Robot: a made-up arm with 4 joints.
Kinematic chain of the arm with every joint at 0, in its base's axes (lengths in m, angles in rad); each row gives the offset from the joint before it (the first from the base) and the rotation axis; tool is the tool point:
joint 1: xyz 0 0 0.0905 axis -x
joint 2: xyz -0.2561 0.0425 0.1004 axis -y
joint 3: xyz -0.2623 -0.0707 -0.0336 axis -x
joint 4: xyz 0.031 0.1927 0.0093 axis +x
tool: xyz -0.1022 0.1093 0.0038
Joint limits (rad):
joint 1: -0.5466..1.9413
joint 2: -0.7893..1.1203
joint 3: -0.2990..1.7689
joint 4: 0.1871..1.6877
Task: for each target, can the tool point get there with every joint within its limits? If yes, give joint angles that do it. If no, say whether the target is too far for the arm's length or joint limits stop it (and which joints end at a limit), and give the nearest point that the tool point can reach.
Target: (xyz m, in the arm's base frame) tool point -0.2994 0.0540 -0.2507
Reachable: yes | joints 0.3984 0.8907 1.0601 0.8699
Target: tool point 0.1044 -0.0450 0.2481
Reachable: no: joint limits stop it (at a limit: joint 1, joint 2, joint 3, joint 4) | nearest point -0.1009 -0.3020 0.2662 | short by 0.329 m
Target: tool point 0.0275 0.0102 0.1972
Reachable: no: joint limits stop it (at a limit: joint 1, joint 2, joint 3, joint 4) | nearest point -0.1009 -0.3020 0.2662 | short by 0.345 m
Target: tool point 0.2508 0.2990 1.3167
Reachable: no: too far | nearest point -0.3944 0.1117 0.5487 | short by 1.020 m
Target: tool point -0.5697 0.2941 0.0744
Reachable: yes | joints 1.0607 -0.1626 -0.0560 1.5354
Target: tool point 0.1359 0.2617 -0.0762
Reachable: no: joint limits stop it (at a limit: joint 1, joint 2, joint 4) | nearest point -0.1144 0.2350 -0.1629 | short by 0.266 m
